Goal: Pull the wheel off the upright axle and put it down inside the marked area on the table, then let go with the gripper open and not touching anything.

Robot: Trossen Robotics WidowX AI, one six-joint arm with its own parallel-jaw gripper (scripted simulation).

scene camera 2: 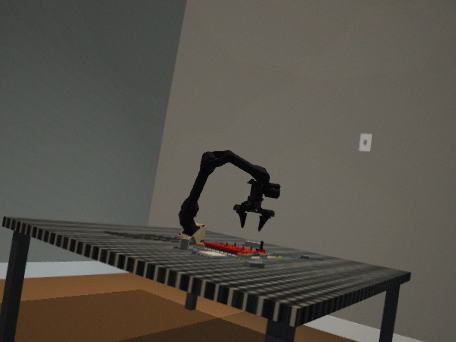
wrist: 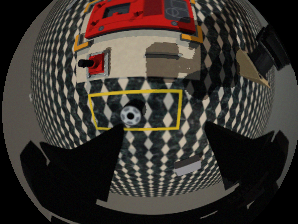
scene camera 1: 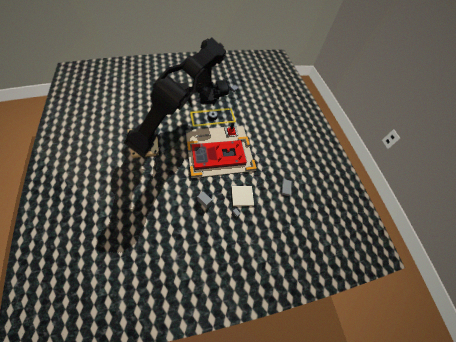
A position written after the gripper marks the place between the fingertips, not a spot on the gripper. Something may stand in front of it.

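Observation:
The gripper [scene camera 1: 202, 105], which you'd also find here [wrist: 166, 127], is open, and there's nothing held in the gripper.

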